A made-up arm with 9 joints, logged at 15 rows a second.
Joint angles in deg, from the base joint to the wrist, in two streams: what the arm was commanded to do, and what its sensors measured. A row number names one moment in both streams.
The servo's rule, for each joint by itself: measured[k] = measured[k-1] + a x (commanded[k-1-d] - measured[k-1]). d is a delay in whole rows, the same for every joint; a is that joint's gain. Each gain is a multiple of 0.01, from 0.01 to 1. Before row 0 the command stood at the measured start. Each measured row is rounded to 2 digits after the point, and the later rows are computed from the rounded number. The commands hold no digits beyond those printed.
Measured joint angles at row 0: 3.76 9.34 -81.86 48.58 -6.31 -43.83 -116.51 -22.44 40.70
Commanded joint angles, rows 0 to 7: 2.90 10.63 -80.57 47.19 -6.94 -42.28 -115.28 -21.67 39.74; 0.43 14.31 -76.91 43.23 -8.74 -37.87 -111.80 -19.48 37.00; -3.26 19.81 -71.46 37.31 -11.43 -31.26 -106.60 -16.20 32.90; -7.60 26.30 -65.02 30.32 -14.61 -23.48 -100.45 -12.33 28.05; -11.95 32.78 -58.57 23.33 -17.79 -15.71 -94.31 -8.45 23.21; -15.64 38.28 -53.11 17.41 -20.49 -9.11 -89.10 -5.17 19.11; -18.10 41.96 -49.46 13.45 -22.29 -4.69 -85.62 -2.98 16.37; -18.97 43.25 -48.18 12.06 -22.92 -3.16 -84.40 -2.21 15.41
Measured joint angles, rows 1 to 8: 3.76 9.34 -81.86 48.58 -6.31 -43.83 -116.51 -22.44 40.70; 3.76 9.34 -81.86 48.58 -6.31 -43.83 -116.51 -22.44 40.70; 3.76 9.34 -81.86 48.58 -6.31 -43.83 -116.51 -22.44 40.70; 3.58 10.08 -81.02 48.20 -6.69 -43.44 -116.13 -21.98 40.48; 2.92 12.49 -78.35 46.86 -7.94 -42.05 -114.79 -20.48 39.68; 1.62 16.66 -73.87 44.28 -10.07 -39.35 -112.25 -17.91 38.12; -0.32 22.15 -68.12 40.51 -12.84 -35.38 -108.59 -14.56 35.80; -2.76 28.21 -61.91 35.87 -15.86 -30.46 -104.16 -10.89 32.90
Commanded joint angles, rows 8 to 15: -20.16 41.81 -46.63 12.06 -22.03 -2.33 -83.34 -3.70 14.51; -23.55 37.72 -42.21 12.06 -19.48 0.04 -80.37 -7.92 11.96; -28.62 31.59 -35.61 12.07 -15.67 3.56 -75.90 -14.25 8.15; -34.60 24.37 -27.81 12.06 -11.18 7.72 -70.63 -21.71 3.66; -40.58 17.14 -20.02 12.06 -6.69 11.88 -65.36 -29.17 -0.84; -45.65 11.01 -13.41 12.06 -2.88 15.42 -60.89 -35.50 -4.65; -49.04 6.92 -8.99 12.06 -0.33 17.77 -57.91 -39.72 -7.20; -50.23 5.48 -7.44 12.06 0.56 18.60 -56.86 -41.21 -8.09
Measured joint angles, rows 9 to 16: -5.46 33.95 -56.19 30.89 -18.68 -25.12 -99.49 -7.46 29.73; -8.11 38.52 -51.82 26.18 -20.88 -20.01 -95.19 -4.77 26.66; -10.39 41.22 -49.45 22.37 -22.12 -15.80 -91.85 -3.23 24.07; -12.44 41.56 -47.62 19.59 -22.07 -12.43 -89.21 -3.51 21.87; -14.77 39.37 -44.10 17.56 -20.49 -9.31 -86.47 -6.16 19.59; -17.68 34.94 -38.58 16.08 -17.55 -6.09 -83.19 -11.01 16.96; -21.23 28.92 -31.58 14.99 -13.66 -2.64 -79.30 -17.43 13.90; -25.29 22.21 -24.07 14.20 -9.41 0.99 -74.98 -24.47 10.51
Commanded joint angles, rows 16 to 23: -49.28 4.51 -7.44 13.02 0.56 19.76 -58.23 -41.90 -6.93; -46.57 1.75 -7.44 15.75 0.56 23.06 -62.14 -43.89 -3.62; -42.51 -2.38 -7.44 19.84 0.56 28.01 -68.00 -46.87 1.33; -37.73 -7.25 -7.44 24.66 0.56 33.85 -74.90 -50.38 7.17; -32.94 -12.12 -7.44 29.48 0.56 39.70 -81.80 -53.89 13.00; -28.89 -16.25 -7.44 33.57 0.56 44.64 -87.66 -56.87 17.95; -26.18 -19.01 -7.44 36.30 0.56 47.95 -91.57 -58.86 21.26; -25.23 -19.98 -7.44 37.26 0.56 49.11 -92.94 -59.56 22.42
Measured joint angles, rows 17 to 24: -29.57 15.83 -17.14 13.62 -5.43 4.60 -70.61 -31.09 7.02; -33.66 10.75 -11.84 13.20 -2.32 7.89 -66.67 -36.27 3.75; -37.14 7.75 -8.98 12.89 -0.56 10.57 -63.63 -39.23 1.03; -39.69 5.90 -7.98 12.93 0.12 12.87 -61.96 -40.83 -0.80; -41.13 3.53 -7.63 13.69 0.39 15.42 -62.02 -42.67 -1.45; -41.42 0.16 -7.51 15.35 0.49 18.57 -63.87 -45.19 -0.81; -40.65 -4.06 -7.46 17.86 0.53 22.39 -67.29 -48.30 1.03; -39.03 -8.65 -7.45 21.00 0.55 26.72 -71.79 -51.65 3.78
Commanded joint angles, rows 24 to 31: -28.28 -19.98 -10.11 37.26 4.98 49.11 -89.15 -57.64 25.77; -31.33 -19.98 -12.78 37.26 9.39 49.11 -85.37 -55.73 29.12; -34.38 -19.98 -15.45 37.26 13.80 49.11 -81.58 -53.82 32.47; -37.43 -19.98 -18.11 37.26 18.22 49.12 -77.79 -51.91 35.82; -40.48 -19.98 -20.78 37.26 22.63 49.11 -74.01 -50.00 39.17; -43.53 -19.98 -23.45 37.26 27.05 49.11 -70.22 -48.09 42.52; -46.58 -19.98 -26.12 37.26 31.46 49.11 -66.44 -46.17 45.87; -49.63 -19.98 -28.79 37.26 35.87 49.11 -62.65 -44.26 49.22
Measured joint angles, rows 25 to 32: -36.90 -12.98 -7.44 24.39 0.56 31.20 -76.71 -54.78 7.04; -34.65 -16.42 -7.44 27.61 0.56 35.39 -81.32 -57.23 10.31; -32.67 -18.45 -7.44 30.22 0.56 38.82 -84.92 -58.63 13.10; -31.75 -19.32 -9.18 32.12 3.26 41.39 -86.23 -58.04 16.01; -31.66 -19.70 -11.52 33.51 7.00 43.32 -85.96 -56.65 19.03; -32.23 -19.86 -14.07 34.52 11.15 44.77 -84.60 -54.95 22.12; -33.32 -19.93 -16.70 35.26 15.46 45.86 -82.49 -53.13 25.27; -34.82 -19.96 -19.35 35.80 19.83 46.67 -79.86 -51.25 28.47
